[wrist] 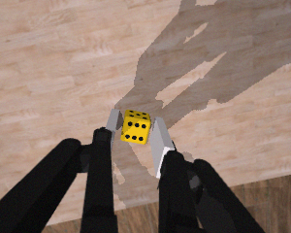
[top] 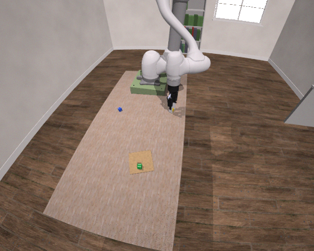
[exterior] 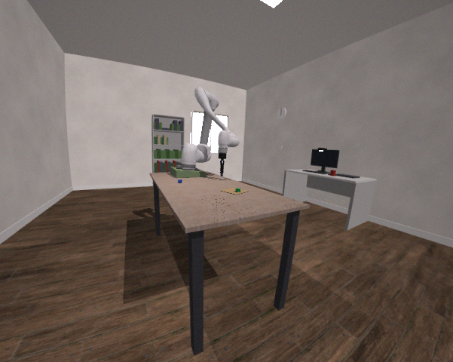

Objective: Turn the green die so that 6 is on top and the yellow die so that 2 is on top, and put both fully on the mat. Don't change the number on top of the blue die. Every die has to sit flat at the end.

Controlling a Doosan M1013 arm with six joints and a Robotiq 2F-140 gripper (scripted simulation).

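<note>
My gripper is now 2 cm above the yellow die. Round my hand: green die 48 cm ahead, 18 cm to the right, 2 cm below; then tan mat 44 cm ahead, 18 cm to the right, 3 cm below; then blue die 42 cm to the right, 2 cm below, 1 cm ahead.
</note>
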